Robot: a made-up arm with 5 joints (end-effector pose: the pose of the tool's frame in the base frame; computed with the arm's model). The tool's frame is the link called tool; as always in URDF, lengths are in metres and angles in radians.
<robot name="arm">
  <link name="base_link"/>
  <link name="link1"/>
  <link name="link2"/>
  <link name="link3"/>
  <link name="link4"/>
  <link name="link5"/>
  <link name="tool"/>
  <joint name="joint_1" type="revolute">
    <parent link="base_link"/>
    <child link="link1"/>
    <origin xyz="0.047 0 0.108" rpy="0 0 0"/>
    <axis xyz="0 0 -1"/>
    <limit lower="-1.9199" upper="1.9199" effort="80" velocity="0.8"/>
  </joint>
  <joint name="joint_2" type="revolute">
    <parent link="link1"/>
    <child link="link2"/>
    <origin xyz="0.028 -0.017 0.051" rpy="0 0 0"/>
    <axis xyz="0 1 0"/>
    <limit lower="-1.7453" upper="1.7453" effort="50" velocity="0.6"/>
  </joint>
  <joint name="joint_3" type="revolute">
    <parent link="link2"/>
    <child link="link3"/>
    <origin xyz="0.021 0 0.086" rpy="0 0 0"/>
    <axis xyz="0 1 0"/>
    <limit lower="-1.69" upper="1.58" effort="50" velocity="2.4"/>
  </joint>
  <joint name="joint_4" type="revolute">
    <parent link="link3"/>
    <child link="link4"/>
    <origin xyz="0.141 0 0.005" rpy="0 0 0"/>
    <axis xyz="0 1 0"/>
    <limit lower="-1.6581" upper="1.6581" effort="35" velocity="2.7"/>
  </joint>
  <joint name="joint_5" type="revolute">
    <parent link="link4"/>
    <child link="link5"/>
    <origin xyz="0.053 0.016 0" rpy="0 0 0"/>
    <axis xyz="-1 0 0"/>
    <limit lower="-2.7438" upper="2.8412" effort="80" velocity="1.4"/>
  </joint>
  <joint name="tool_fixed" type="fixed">
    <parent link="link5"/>
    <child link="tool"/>
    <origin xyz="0 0 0" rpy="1.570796 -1.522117 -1.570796"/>
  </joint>
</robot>
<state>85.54 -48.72 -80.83 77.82 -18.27</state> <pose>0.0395 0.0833 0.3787 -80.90 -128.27 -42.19</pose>
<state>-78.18 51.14 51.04 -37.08 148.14</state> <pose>0.0696 0.1032 0.0097 17.60 26.50 -133.81</pose>
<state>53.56 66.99 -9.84 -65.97 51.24</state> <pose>0.1938 -0.2004 0.0657 -76.82 -62.20 -3.77</pose>
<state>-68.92 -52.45 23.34 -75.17 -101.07</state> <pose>0.0768 0.0746 0.3524 -165.93 10.47 -6.25</pose>
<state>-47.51 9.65 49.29 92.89 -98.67</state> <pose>0.1108 0.0682 0.0970 -61.65 17.11 -48.46</pose>
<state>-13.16 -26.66 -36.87 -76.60 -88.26</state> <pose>0.0724 0.0049 0.4077 -107.15 83.40 -39.92</pose>
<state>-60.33 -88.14 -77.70 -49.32 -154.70</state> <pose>-0.0702 -0.2078 0.1819 -58.17 -19.93 -88.88</pose>
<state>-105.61 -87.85 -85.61 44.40 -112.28</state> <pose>0.1102 -0.2224 0.2355 -132.23 -49.02 -4.12</pose>
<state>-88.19 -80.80 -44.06 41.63 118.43</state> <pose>0.0438 -0.1319 0.3589 42.31 173.21 -10.32</pose>
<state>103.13 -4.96 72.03 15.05 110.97</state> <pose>0.0214 -0.1052 0.0661 -7.59 2.13 5.04</pose>
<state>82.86 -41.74 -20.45 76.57 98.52</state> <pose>0.0583 -0.0985 0.3510 -75.75 -0.93 10.94</pose>
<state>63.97 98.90 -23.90 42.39 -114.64</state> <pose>0.1017 -0.1142 -0.0570 19.02 -37.78 173.56</pose>
